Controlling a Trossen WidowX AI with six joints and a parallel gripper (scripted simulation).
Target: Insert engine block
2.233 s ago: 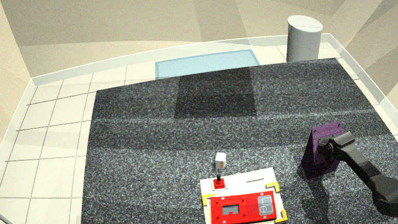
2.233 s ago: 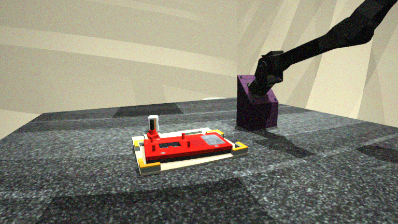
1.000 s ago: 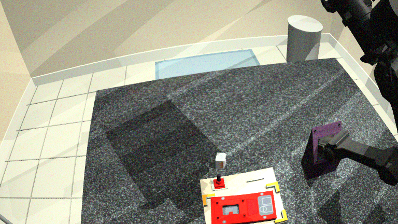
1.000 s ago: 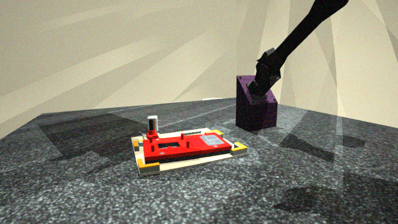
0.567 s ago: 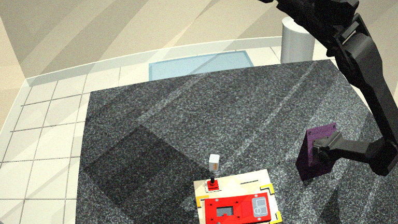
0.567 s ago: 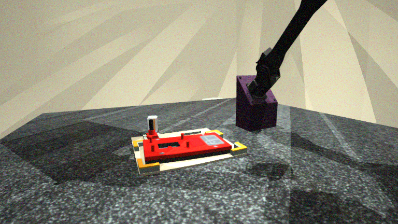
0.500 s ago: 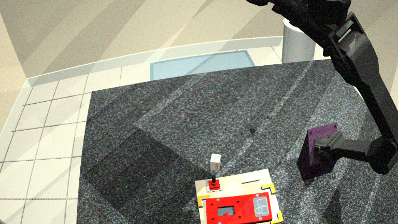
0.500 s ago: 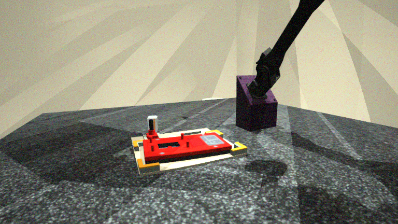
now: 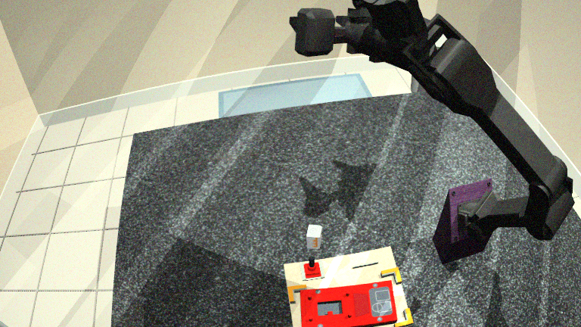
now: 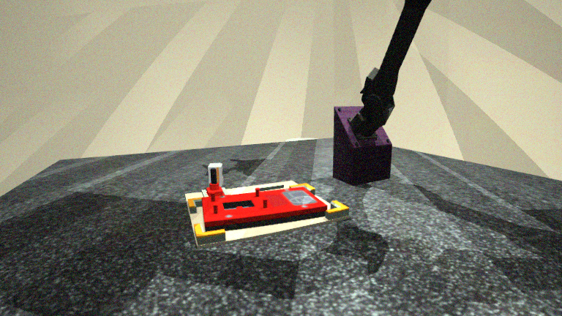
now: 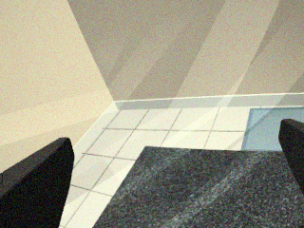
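Right now the engine block is 52 cm below my gripper tip and 1 cm ahead of it. Also, from my gripper tip: cream base plate 54 cm below, 18 cm to the left, 2 cm behind; then black peg 51 cm below, 9 cm to the left, 4 cm ahead.
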